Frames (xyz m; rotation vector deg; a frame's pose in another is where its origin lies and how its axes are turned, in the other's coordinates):
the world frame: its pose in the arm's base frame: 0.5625 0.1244 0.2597 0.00 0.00 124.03
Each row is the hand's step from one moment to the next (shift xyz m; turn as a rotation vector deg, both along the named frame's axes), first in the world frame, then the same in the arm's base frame.
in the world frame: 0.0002 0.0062 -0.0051 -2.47 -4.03 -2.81
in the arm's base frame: -0.0053 -0.0033 -0.0051 4.72 0.21 -2.81
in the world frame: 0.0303 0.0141 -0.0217 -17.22 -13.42 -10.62
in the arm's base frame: -0.0286 0.0172 -0.0217 20.76 -6.76 -10.62
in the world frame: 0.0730 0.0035 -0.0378 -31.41 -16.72 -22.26
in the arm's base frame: -0.0438 0.0585 -0.0378 31.43 -16.67 -22.26
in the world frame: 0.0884 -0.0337 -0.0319 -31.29 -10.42 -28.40
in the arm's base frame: -0.0215 0.0921 -0.0319 26.15 -20.10 -28.40
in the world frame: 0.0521 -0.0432 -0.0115 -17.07 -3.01 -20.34
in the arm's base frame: 0.0066 0.0674 -0.0115 12.05 -12.46 -20.34
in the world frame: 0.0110 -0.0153 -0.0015 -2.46 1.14 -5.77
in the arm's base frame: 0.0065 0.0177 -0.0015 0.43 -2.68 -5.77
